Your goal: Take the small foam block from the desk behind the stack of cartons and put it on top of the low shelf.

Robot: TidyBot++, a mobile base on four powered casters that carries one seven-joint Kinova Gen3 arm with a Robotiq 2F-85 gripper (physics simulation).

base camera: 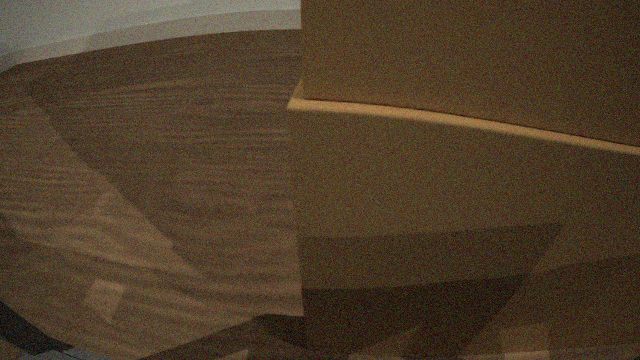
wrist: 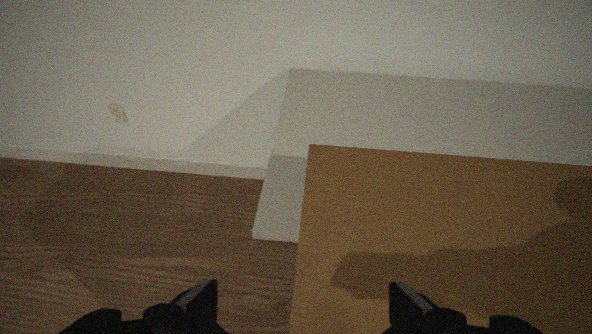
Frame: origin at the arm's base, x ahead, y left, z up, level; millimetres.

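Seen in the pictures: gripper, fingertip midpoint: [wrist: 302, 301].
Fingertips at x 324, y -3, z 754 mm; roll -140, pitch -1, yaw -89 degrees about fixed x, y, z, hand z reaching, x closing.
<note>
A point is followed by its place in that frame.
The stack of cartons [base camera: 425, 175] @(z -156, x 226, y -45 mm) [wrist: 450, 210] @(z 683, x 437, y -139 mm) fills the right of the base view, with a pale ledge between an upper and a lower face. In the wrist view a brown carton top takes up the lower right, with a dark shadow across it. A pale grey-white surface [wrist: 400, 110] @(z 323, x 1122, y -325 mm), seemingly the desk, shows behind the carton against the wall, its left edge left of the carton. My gripper [wrist: 302, 301] @(z 754, x 324, y -3 mm) is open and empty, its fingers on either side of the carton's left edge in the wrist view. The foam block and the low shelf do not show in either view.
Brown wooden floor [base camera: 200, 150] @(z -397, x 573, y 247 mm) [wrist: 125, 215] @(z -397, x 1151, y 909 mm) lies left of the cartons, with shadows across it. A pale wall [base camera: 125, 10] @(z -219, x 1504, y 1039 mm) [wrist: 150, 50] @(z 345, x 1477, y 651 mm) with a skirting board stands behind. A small outlet [wrist: 118, 113] @(z 4, x 1491, y 935 mm) is on the wall at the left.
</note>
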